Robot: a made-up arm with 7 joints. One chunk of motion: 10 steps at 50 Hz.
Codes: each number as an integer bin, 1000 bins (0 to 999) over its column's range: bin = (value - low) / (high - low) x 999, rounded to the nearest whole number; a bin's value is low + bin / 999 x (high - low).
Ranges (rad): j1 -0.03..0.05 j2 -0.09..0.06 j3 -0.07..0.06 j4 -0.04..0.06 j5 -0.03..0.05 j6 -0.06..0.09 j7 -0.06..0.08
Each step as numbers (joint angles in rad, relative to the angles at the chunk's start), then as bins.
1 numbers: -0.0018 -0.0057 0.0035 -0.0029 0.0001 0.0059 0.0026
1 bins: 352 561 565 371 376 439 447
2 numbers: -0.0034 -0.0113 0.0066 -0.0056 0.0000 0.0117 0.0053
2 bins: 332 524 589 344 375 478 466
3 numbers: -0.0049 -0.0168 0.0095 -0.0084 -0.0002 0.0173 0.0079
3 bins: 313 488 611 316 372 515 485
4 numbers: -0.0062 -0.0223 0.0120 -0.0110 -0.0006 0.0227 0.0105
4 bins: 297 451 630 290 367 551 503
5 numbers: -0.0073 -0.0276 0.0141 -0.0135 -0.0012 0.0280 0.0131
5 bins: 283 416 646 265 360 586 522
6 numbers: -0.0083 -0.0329 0.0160 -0.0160 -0.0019 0.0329 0.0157
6 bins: 271 380 661 240 351 619 540
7 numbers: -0.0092 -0.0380 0.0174 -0.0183 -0.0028 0.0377 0.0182
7 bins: 260 346 672 217 340 651 558
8 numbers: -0.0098 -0.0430 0.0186 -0.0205 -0.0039 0.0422 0.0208
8 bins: 252 313 681 195 326 681 577
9 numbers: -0.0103 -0.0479 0.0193 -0.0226 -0.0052 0.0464 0.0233
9 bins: 246 280 686 174 310 709 594
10 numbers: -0.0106 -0.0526 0.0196 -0.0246 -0.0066 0.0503 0.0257
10 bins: 242 249 689 154 292 735 612
